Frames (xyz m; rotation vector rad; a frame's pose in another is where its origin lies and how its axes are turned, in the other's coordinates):
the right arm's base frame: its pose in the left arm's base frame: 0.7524 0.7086 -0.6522 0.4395 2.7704 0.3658
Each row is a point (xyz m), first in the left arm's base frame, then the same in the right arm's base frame.
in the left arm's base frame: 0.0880 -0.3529 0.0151
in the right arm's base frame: 0.0685 -0.9509 -1.0510
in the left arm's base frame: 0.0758 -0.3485 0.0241
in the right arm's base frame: 0.0786 -0.9473 -1.0626
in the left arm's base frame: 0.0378 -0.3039 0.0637
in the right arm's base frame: 0.1176 -0.9044 -1.1030
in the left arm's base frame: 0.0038 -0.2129 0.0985
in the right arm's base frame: 0.1699 -0.8191 -1.1284
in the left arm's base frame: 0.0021 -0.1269 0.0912
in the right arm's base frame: 0.2023 -0.7425 -1.1051
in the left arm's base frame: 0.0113 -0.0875 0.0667
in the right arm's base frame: 0.2137 -0.7111 -1.0716
